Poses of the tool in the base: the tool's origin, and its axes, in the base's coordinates. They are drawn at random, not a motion.
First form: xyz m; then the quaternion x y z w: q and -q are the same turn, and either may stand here.
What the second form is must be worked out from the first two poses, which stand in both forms.
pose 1, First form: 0.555 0.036 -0.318 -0.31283 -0.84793 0.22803 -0.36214
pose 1, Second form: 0.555 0.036 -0.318 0.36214 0.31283 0.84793 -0.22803
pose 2, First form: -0.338 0.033 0.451 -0.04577 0.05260 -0.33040 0.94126
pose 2, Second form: -0.338 0.033 0.451 0.94126 -0.04577 0.05260 -0.33040
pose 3, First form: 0.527 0.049 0.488 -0.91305 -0.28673 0.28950 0.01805
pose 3, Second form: 0.527 0.049 0.488 0.01805 -0.91305 -0.28673 0.28950
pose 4, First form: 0.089 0.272 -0.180 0.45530 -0.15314 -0.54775 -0.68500
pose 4, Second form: 0.089 0.272 -0.180 0.68500 -0.45530 0.15314 0.54775
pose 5, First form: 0.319 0.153 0.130 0.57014 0.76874 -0.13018 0.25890
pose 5, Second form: 0.319 0.153 0.130 0.25890 0.57014 0.76874 -0.13018
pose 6, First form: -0.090 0.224 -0.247 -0.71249 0.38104 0.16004 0.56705
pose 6, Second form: -0.090 0.224 -0.247 0.56705 -0.71249 0.38104 0.16004
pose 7, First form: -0.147 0.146 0.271 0.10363 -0.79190 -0.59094 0.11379
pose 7, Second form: -0.147 0.146 0.271 0.11379 0.10363 -0.79190 -0.59094
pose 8, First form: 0.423 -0.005 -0.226 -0.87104 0.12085 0.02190 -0.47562
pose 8, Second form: 0.423 -0.005 -0.226 0.47562 0.87104 -0.12085 -0.02190
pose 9, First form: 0.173 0.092 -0.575 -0.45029 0.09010 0.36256 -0.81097
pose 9, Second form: 0.173 0.092 -0.575 0.81097 0.45029 -0.09010 -0.36256
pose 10, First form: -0.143 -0.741 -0.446 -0.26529 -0.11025 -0.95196 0.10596
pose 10, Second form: -0.143 -0.741 -0.446 0.10596 -0.26529 -0.11025 -0.95196
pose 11, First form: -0.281 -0.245 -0.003 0.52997 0.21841 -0.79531 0.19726
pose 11, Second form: -0.281 -0.245 -0.003 0.19726 0.52997 0.21841 -0.79531
